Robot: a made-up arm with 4 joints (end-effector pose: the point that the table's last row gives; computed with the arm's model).
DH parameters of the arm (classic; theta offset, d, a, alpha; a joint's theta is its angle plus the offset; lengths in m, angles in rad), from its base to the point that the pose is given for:
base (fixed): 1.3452 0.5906 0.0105 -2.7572
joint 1: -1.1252 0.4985 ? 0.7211
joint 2: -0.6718 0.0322 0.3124 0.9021
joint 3: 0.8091 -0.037 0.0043 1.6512
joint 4: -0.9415 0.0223 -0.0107 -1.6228
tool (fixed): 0.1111 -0.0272 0 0
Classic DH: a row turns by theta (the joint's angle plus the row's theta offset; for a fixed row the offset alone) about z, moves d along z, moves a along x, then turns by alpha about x.
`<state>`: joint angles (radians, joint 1 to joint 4).
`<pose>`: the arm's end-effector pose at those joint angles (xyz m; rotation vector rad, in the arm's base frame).
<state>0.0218 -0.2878 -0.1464 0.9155</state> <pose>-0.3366 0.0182 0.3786 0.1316 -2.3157 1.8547</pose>
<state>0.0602 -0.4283 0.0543 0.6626</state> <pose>-0.3165 -0.0174 0.3890 -0.2196 -2.2709 1.7449</pose>
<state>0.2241 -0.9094 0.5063 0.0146</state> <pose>-0.2525 -0.1366 0.3899 -0.7802 -1.9936 1.1142</pose>
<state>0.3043 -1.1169 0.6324 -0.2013</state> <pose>-0.2306 -0.1835 0.3724 -0.8310 -1.8327 0.8563</pose>
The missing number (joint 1, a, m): -0.0418
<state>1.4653 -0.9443 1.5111 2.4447</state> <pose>-0.3058 0.1753 0.3862 0.2614 0.6445 -2.5472</pose>
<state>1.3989 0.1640 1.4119 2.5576</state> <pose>-0.1224 0.3224 0.1726 0.6486 0.2968 3.0255</pose>
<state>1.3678 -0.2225 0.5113 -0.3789</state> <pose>-0.1893 0.2695 0.3414 -2.2071 -0.0502 0.7253</pose>
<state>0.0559 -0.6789 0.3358 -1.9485</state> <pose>-0.2984 -0.1388 0.3741 -1.2019 -0.1966 0.3006</pose>
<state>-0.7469 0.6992 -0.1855 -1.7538</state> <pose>-0.4509 0.0232 0.2210 -1.6900 -0.5049 0.2362</pose>
